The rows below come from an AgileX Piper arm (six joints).
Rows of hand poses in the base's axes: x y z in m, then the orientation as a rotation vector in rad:
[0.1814, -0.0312, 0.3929, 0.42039, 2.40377, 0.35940]
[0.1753, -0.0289, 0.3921, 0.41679, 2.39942, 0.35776]
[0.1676, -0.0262, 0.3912, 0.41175, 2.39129, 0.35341]
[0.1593, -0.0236, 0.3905, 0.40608, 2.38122, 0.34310]
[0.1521, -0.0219, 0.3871, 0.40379, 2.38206, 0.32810]
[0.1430, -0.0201, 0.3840, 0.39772, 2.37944, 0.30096]
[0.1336, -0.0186, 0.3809, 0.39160, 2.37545, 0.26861]
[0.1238, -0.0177, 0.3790, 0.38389, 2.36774, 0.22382]
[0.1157, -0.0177, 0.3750, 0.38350, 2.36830, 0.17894]
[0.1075, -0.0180, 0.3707, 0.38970, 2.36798, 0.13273]
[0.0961, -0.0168, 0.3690, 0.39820, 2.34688, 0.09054]
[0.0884, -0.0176, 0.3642, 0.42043, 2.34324, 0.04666]
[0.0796, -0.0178, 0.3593, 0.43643, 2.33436, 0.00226]
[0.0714, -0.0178, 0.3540, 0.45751, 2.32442, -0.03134]
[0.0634, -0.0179, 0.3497, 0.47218, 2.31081, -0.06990]
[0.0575, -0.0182, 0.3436, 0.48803, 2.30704, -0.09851]
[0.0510, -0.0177, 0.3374, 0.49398, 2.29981, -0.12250]
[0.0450, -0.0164, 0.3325, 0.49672, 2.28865, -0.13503]
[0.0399, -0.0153, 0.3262, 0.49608, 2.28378, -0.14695]
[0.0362, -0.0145, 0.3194, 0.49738, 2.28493, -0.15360]
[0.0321, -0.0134, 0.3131, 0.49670, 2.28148, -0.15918]
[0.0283, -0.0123, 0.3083, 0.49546, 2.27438, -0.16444]
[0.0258, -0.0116, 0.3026, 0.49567, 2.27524, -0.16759]
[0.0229, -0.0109, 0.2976, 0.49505, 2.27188, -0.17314]
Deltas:
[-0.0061, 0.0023, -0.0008, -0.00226, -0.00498, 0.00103]
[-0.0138, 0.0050, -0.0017, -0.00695, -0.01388, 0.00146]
[-0.0221, 0.0076, -0.0024, -0.01619, -0.02466, 0.00028]
[-0.0293, 0.0093, -0.0058, -0.02770, -0.02401, -0.00199]
[-0.0384, 0.0111, -0.0089, -0.04916, -0.02708, -0.00571]
[-0.0478, 0.0126, -0.0120, -0.07449, -0.03103, -0.01108]
[-0.0576, 0.0135, -0.0139, -0.10951, -0.03790, -0.01951]
[-0.0657, 0.0135, -0.0179, -0.14224, -0.03456, -0.03107]
[-0.0739, 0.0132, -0.0222, -0.17406, -0.02989, -0.04771]
[-0.0853, 0.0144, -0.0239, -0.20350, -0.04446, -0.06991]
[-0.0930, 0.0136, -0.0287, -0.22920, -0.03825, -0.09788]
[-0.1018, 0.0134, -0.0336, -0.25737, -0.03777, -0.12294]
[-0.1100, 0.0134, -0.0389, -0.27627, -0.03784, -0.14898]
[-0.1180, 0.0133, -0.0432, -0.30092, -0.04181, -0.17285]
[-0.1239, 0.0130, -0.0493, -0.31722, -0.03708, -0.19232]
[-0.1304, 0.0135, -0.0555, -0.33340, -0.03864, -0.20464]
[-0.1364, 0.0148, -0.0604, -0.34260, -0.04652, -0.21287]
[-0.1415, 0.0159, -0.0667, -0.35187, -0.04932, -0.21685]
[-0.1452, 0.0167, -0.0735, -0.35619, -0.04674, -0.21915]
[-0.1493, 0.0178, -0.0798, -0.36075, -0.04924, -0.22108]
[-0.1531, 0.0189, -0.0846, -0.36558, -0.05541, -0.22355]
[-0.1556, 0.0196, -0.0903, -0.36772, -0.05398, -0.22427]
[-0.1585, 0.0203, -0.0953, -0.37225, -0.05635, -0.22620]

